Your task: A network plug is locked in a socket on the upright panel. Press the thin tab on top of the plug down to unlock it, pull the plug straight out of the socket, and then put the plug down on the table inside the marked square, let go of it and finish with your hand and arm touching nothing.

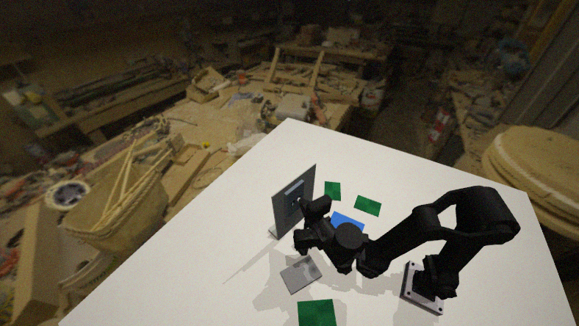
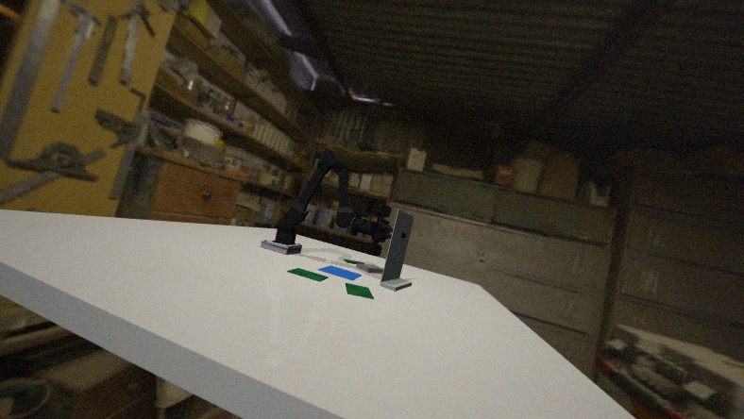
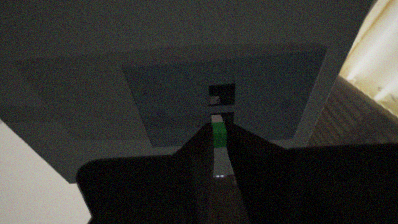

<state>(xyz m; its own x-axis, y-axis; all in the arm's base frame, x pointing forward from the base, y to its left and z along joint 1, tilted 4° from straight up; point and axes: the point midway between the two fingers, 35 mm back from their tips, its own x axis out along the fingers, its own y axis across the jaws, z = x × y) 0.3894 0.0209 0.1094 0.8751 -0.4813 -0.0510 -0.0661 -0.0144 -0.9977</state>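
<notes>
Right now my gripper tip is 16 cm above the blue square, 14 cm past it and 7 cm to the left of it. The rest, counted from my gripper tip: grey upright panel: 6 cm below, 3 cm ahead; then green network plug: right at my gripper tip; then flat grey plate: 16 cm below, 14 cm to the left, 8 cm behind.
</notes>
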